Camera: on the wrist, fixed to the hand. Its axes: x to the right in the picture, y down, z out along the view.
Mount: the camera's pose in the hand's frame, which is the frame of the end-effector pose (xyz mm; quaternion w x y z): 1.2 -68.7 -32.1 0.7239 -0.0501 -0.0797 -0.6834
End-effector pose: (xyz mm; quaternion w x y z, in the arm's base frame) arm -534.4 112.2 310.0 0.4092 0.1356 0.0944 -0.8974
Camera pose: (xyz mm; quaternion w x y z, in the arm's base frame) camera -582.0 164.8 283.3 0.3027 0.0584 -0.1734 0.9354
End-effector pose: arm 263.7 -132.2 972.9 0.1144 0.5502 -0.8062 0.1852
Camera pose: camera 326.5 -142.0 1014.3 0.1727 0.9583 -0.2260 -0.0284
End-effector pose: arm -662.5 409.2 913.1 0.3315 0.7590 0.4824 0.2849
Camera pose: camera -723.5 439.3 879.6 0.5112 0.2259 0.8273 -0.0566
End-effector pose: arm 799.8 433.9 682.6 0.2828 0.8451 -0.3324 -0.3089
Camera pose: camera 849.9 484.3 656.1 0.0095 0.8001 0.3299 -0.5009
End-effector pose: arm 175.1 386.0 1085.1 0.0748 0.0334 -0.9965 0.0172
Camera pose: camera 183.4 318.7 1119.0 0.0118 -0.7028 0.7054 0.0913
